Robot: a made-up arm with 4 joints. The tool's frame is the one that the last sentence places. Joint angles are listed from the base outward.
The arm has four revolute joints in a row. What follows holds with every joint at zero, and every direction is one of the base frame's. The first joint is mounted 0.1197 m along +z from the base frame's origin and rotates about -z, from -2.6 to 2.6 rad. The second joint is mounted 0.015 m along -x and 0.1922 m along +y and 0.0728 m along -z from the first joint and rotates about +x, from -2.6 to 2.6 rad. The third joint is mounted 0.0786 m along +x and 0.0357 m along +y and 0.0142 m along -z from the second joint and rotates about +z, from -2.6 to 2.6 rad. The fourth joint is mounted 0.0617 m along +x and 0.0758 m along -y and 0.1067 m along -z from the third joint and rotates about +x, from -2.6 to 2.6 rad. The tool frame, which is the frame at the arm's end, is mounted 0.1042 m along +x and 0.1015 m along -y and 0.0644 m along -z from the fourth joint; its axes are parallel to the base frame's.
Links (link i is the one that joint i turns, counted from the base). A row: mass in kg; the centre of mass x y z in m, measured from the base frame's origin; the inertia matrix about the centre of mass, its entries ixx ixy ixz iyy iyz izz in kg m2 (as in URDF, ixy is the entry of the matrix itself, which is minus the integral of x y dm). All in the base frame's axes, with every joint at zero. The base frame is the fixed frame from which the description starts. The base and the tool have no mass.
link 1: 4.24; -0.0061 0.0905 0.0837; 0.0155 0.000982 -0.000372 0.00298 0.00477 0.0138
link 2: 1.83; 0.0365 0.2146 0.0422; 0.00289 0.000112 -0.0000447 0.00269 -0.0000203 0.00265
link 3: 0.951; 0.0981 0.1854 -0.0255; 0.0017 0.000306 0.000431 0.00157 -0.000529 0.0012
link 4: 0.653; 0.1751 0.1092 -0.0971; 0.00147 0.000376 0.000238 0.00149 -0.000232 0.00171
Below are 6 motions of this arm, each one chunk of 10 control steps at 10 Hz.
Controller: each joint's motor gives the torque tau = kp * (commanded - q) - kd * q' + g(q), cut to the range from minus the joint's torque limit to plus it. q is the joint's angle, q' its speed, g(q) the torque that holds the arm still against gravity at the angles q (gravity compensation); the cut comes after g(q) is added. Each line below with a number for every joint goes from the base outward.
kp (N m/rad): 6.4 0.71 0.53 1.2
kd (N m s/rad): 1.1 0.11 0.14 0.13
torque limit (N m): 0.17 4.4 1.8 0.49
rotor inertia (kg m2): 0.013 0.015 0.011 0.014
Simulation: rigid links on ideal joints. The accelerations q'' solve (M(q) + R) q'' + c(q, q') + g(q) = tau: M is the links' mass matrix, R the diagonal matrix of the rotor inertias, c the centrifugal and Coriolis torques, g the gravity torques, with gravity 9.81 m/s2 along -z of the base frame. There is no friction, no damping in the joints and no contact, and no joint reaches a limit. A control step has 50 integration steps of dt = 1/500 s. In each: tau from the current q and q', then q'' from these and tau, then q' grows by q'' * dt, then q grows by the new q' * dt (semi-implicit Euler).
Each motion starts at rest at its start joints. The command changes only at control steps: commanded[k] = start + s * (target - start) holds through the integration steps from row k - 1 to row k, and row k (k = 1, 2, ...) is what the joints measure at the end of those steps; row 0 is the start. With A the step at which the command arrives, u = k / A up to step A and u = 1 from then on. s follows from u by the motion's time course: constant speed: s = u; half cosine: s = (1 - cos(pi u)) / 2; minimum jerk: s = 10 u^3 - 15 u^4 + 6 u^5; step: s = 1 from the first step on.
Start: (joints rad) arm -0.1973 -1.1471 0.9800 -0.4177
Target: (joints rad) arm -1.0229 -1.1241 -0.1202 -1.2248
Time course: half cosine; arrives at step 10
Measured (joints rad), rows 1 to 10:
1: -0.1999 -1.1476 0.9774 -0.4221
2: -0.2085 -1.1476 0.9650 -0.4447
3: -0.2248 -1.1442 0.9333 -0.4999
4: -0.2487 -1.1351 0.8741 -0.5926
5: -0.2805 -1.1208 0.7834 -0.7157
6: -0.3208 -1.1052 0.6632 -0.8543
7: -0.3699 -1.0945 0.5206 -0.9904
8: -0.4283 -1.0939 0.3671 -1.1071
9: -0.4961 -1.1050 0.2161 -1.1924
10: -0.5737 -1.1253 0.0816 -1.2390

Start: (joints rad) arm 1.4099 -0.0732 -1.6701 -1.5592
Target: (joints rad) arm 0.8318 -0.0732 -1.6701 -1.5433
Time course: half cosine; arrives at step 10
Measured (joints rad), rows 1 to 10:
1: 1.4080 -0.0730 -1.6696 -1.5593
2: 1.4003 -0.0726 -1.6681 -1.5594
3: 1.3840 -0.0719 -1.6655 -1.5590
4: 1.3593 -0.0712 -1.6628 -1.5578
5: 1.3261 -0.0706 -1.6607 -1.5556
6: 1.2844 -0.0700 -1.6594 -1.5529
7: 1.2342 -0.0690 -1.6591 -1.5502
8: 1.1756 -0.0675 -1.6600 -1.5477
9: 1.1085 -0.0653 -1.6620 -1.5459
10: 1.0331 -0.0623 -1.6649 -1.5447

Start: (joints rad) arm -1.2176 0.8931 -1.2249 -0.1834
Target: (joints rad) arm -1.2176 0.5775 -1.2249 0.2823
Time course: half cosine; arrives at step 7
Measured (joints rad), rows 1 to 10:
1: -1.2176 0.8913 -1.2255 -0.1768
2: -1.2176 0.8826 -1.2281 -0.1473
3: -1.2177 0.8614 -1.2337 -0.0820
4: -1.2180 0.8250 -1.2417 0.0163
5: -1.2185 0.7750 -1.2499 0.1291
6: -1.2189 0.7170 -1.2545 0.2306
7: -1.2191 0.6583 -1.2522 0.2968
8: -1.2189 0.6059 -1.2429 0.3192
9: -1.2182 0.5630 -1.2300 0.3106
10: -1.2175 0.5310 -1.2176 0.2919

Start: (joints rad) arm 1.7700 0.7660 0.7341 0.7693
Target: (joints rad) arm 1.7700 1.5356 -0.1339 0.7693
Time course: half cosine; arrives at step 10
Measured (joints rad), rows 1 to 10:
1: 1.7699 0.7686 0.7310 0.7693
2: 1.7697 0.7812 0.7160 0.7692
3: 1.7695 0.8136 0.6795 0.7688
4: 1.7698 0.8729 0.6159 0.7677
5: 1.7712 0.9609 0.5260 0.7658
6: 1.7743 1.0727 0.4162 0.7634
7: 1.7784 1.1976 0.2967 0.7616
8: 1.7821 1.3219 0.1791 0.7615
9: 1.7835 1.4335 0.0745 0.7636
10: 1.7813 1.5228 -0.0077 0.7678

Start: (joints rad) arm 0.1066 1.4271 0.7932 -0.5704
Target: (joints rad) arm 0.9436 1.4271 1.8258 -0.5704
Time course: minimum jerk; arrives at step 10
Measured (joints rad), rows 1 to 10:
1: 0.1073 1.4267 0.7940 -0.5702
2: 0.1112 1.4239 0.8001 -0.5690
3: 0.1206 1.4159 0.8204 -0.5674
4: 0.1359 1.4011 0.8654 -0.5662
5: 0.1578 1.3806 0.9431 -0.5657
6: 0.1877 1.3586 1.0559 -0.5656
7: 0.2267 1.3414 1.1986 -0.5652
8: 0.2750 1.3353 1.3593 -0.5640
9: 0.3313 1.3437 1.5209 -0.5623
10: 0.3929 1.3660 1.6654 -0.5614

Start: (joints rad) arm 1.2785 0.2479 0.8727 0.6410
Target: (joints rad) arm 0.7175 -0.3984 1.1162 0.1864
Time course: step
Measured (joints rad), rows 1 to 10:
1: 1.2719 0.1820 0.9331 0.5244
2: 1.2540 0.0339 1.0314 0.3103
3: 1.2264 -0.1399 1.1017 0.1549
4: 1.1893 -0.3028 1.1329 0.1029
5: 1.1437 -0.4362 1.1341 0.1248
6: 1.0919 -0.5321 1.1161 0.1700
7: 1.0360 -0.5882 1.0877 0.2025
8: 0.9774 -0.6069 1.0568 0.2111
9: 0.9165 -0.5951 1.0302 0.2025
10: 0.8534 -0.5619 1.0133 0.1886

